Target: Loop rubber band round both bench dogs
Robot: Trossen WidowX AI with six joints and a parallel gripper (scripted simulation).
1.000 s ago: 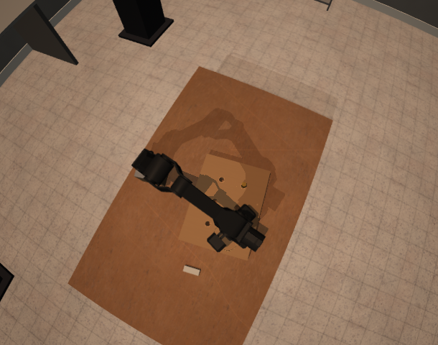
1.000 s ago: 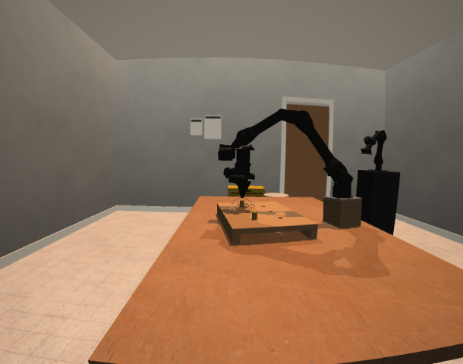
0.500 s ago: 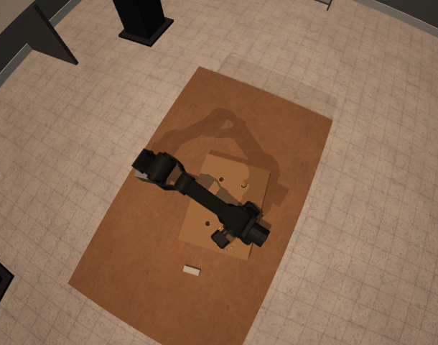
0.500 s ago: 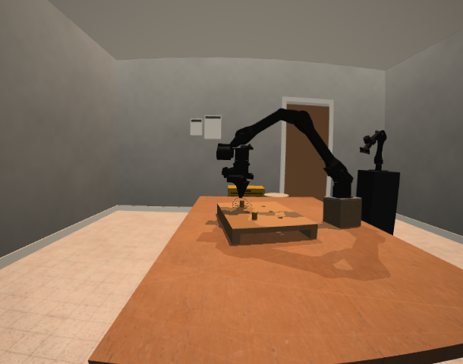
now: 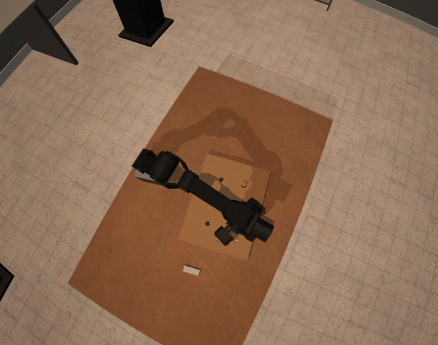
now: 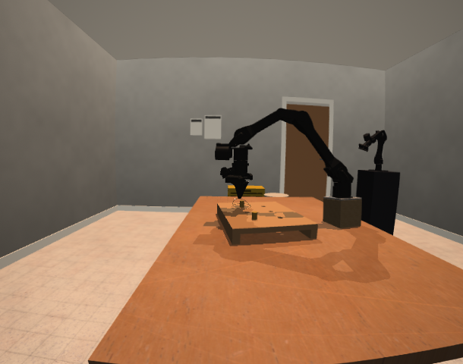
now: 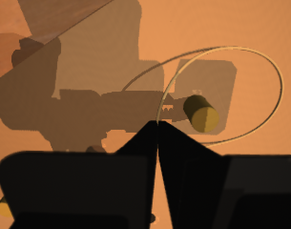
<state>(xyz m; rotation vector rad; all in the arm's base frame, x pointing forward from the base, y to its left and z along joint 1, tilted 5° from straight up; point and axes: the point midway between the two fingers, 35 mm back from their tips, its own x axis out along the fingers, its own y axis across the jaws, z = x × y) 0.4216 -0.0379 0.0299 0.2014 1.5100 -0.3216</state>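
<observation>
Right now my hand is 8 cm past the wooden board, 5 cm to the right of it and 9 cm above it. The rest, counted from my hand: small white block: 8 cm behind, 25 cm to the right, 12 cm below.
</observation>
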